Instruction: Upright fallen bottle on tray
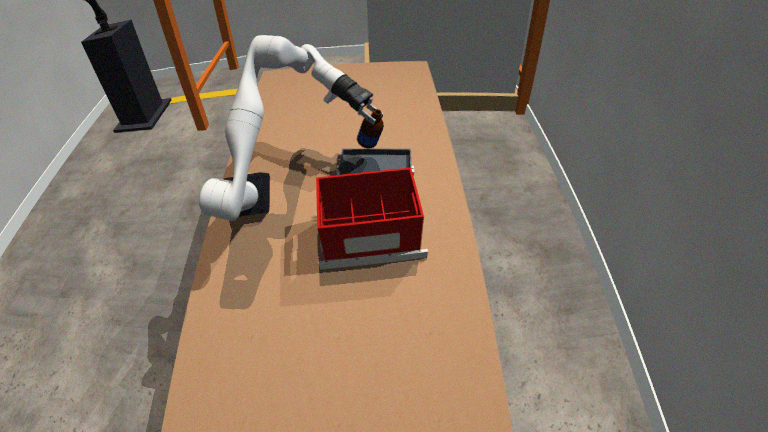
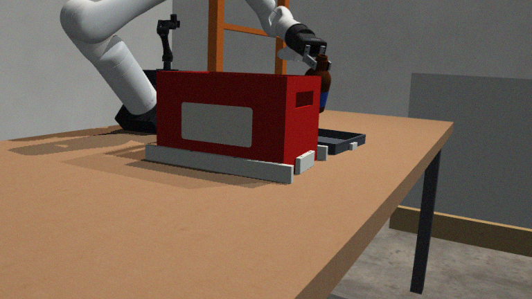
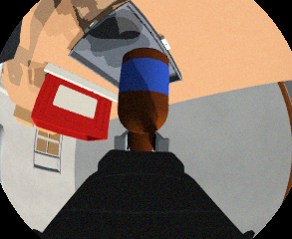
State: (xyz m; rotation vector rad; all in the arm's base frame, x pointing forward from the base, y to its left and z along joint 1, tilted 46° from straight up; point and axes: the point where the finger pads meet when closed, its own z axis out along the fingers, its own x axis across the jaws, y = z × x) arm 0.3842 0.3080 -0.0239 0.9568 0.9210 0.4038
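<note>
My gripper is now 5 cm above the brown bottle, 1 cm to the right of it and 1 cm past it. Round my hand: dark grey tray: 19 cm below, 5 cm to the right; red crate: 33 cm to the right, 12 cm below, 1 cm behind.
</note>
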